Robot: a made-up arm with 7 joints.
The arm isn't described. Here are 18 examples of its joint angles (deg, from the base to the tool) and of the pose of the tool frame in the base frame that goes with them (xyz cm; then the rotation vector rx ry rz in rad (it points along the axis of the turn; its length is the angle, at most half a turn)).
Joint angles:
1: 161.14 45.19 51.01 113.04 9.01 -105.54 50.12
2: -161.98 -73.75 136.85 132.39 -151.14 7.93 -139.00
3: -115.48 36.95 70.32 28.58 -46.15 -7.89 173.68
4: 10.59 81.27 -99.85 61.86 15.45 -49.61 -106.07
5: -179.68 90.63 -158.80 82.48 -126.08 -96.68 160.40
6: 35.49 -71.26 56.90 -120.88 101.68 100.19 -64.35
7: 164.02 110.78 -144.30 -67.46 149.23 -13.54 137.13
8: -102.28 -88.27 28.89 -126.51 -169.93 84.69 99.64
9: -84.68 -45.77 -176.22 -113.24 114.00 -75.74 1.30
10: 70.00 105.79 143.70 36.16 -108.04 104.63 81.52
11: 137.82 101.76 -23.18 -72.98 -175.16 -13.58 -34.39
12: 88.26 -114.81 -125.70 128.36 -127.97 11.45 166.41
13: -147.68 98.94 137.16 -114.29 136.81 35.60 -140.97
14: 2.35 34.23 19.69 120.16 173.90 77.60 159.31
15: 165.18 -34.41 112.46 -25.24 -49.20 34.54 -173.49
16: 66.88 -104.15 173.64 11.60 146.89 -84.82 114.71
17: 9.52 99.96 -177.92 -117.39 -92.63 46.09 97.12
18: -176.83 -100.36 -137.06 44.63 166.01 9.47 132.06
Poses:
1: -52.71 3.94 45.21 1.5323 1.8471 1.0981
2: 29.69 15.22 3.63 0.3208 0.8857 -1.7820
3: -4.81 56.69 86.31 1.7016 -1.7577 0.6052
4: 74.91 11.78 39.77 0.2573 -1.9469 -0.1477
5: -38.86 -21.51 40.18 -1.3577 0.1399 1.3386
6: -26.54 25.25 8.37 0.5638 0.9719 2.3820
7: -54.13 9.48 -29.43 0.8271 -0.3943 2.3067
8: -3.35 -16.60 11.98 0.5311 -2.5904 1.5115
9: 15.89 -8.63 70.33 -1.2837 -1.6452 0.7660
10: 4.80 -65.48 3.01 0.8591 0.0349 2.6969
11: -61.86 -31.88 44.59 2.0511 1.5895 1.0650
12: 26.09 9.89 -6.04 -0.4253 -1.1908 -0.8885
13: -30.56 -13.18 -0.68 -0.9221 1.7677 2.0068
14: 49.78 -17.20 40.59 -2.2436 0.1915 1.6347
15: 39.86 2.92 96.83 2.5424 -1.4125 -0.0369
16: -34.94 53.70 -12.77 -0.8737 -0.4419 -2.3291
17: 18.45 -16.34 -15.42 -0.7250 0.7495 0.1772
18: 71.45 -23.50 -11.21 -1.2431 0.2949 2.1875
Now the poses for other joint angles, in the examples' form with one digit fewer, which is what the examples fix.
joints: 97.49 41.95 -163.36 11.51 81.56 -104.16 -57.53
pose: -19.7 -38.2 76.3 1.787 0.117 1.805
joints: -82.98 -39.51 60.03 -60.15 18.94 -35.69 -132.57
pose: -39.9 -45.5 54.4 1.116 0.983 1.572
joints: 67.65 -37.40 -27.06 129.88 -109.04 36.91 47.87
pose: 22.2 1.8 54.7 -1.695 -0.575 1.638
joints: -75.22 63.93 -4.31 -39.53 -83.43 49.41 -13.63
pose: 6.1 57.2 75.8 -0.131 2.341 -0.776
